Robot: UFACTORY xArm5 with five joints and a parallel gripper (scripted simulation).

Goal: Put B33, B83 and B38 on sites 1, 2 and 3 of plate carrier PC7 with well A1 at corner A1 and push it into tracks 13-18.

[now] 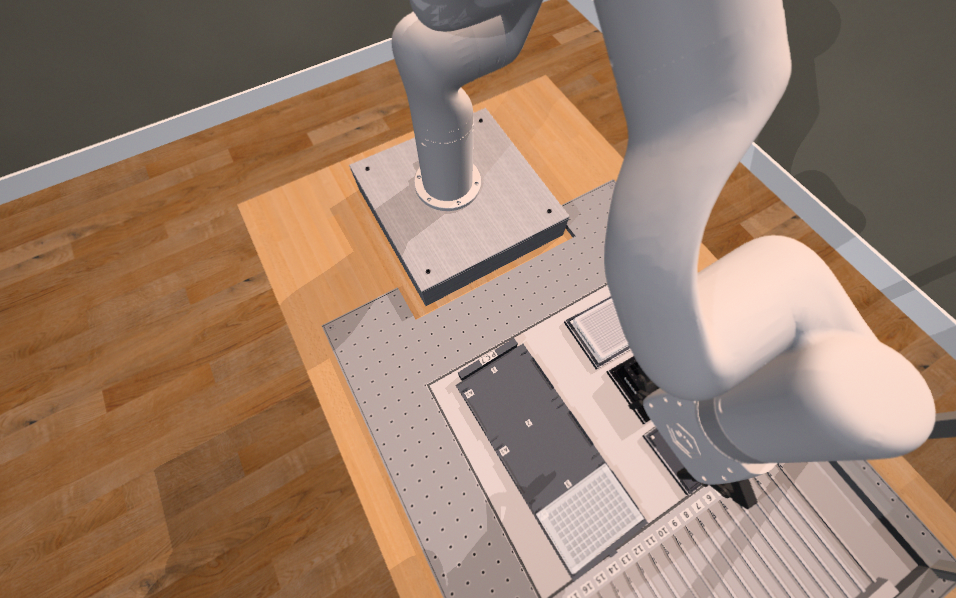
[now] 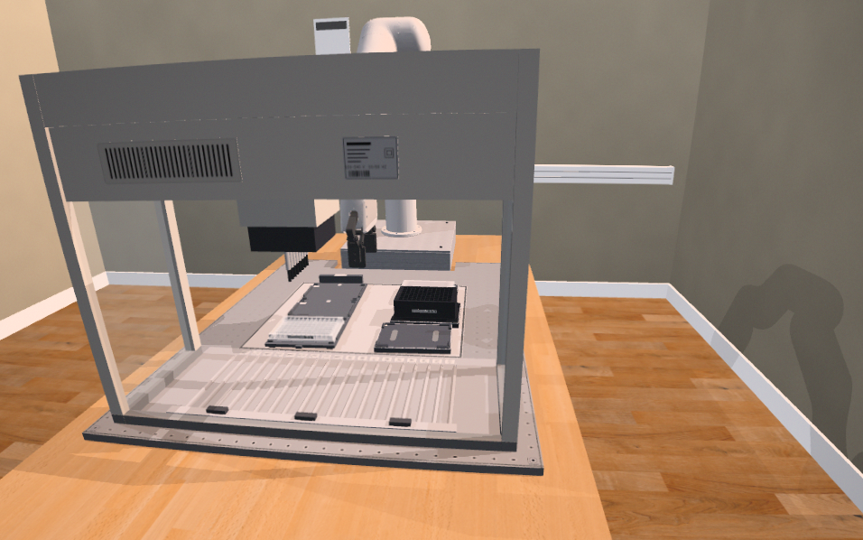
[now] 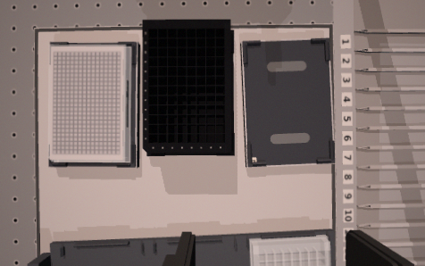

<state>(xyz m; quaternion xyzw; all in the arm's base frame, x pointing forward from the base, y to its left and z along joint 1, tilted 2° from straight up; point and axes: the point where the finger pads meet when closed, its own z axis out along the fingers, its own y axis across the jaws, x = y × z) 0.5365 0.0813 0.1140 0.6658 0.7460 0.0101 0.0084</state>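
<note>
The black deep-well block B83 lies 7 cm behind my hand, 11 cm to the left of it and 12 cm below it. Also, from my hand: plate carrier PC7: 4 cm behind, 12 cm to the right, 14 cm below; then plate nest S3: 4 cm ahead, 11 cm to the left, 15 cm below; then plate nest S2: 7 cm behind, 11 cm to the left, 15 cm below.
</note>
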